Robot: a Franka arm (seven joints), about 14 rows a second.
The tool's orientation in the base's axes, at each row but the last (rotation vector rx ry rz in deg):
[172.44 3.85 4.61]
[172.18 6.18 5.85]
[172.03 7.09 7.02]
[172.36 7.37 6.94]
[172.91 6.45 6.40]
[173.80 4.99 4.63]
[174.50 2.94 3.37]
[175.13 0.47 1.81]
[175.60 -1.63 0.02]
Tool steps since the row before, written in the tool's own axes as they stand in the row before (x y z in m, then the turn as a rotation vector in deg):
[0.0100 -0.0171 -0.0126 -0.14 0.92 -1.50]
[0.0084 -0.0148 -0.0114 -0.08 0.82 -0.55]
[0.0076 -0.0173 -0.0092 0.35 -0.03 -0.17]
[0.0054 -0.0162 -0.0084 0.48 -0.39 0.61]
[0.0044 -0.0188 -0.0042 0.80 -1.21 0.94]
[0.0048 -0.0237 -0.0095 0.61 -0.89 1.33]
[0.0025 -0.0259 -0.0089 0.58 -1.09 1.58]
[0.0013 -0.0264 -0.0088 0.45 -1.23 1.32]
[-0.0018 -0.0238 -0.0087 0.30 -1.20 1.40]
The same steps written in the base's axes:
[0.0086 0.0190 0.0107 -0.19 -0.73 1.60]
[0.0065 0.0167 0.0098 -0.06 -0.75 0.65]
[0.0054 0.0189 0.0073 0.33 0.08 0.19]
[0.0034 0.0175 0.0066 0.50 0.35 -0.62]
[0.0027 0.0194 0.0022 0.78 1.15 -1.02]
[0.0030 0.0248 0.0071 0.63 0.78 -1.39]
[0.0013 0.0267 0.0065 0.61 0.96 -1.65]
[0.0010 0.0271 0.0066 0.47 1.12 -1.41]
[-0.0014 0.0244 0.0069 0.32 1.08 -1.49]

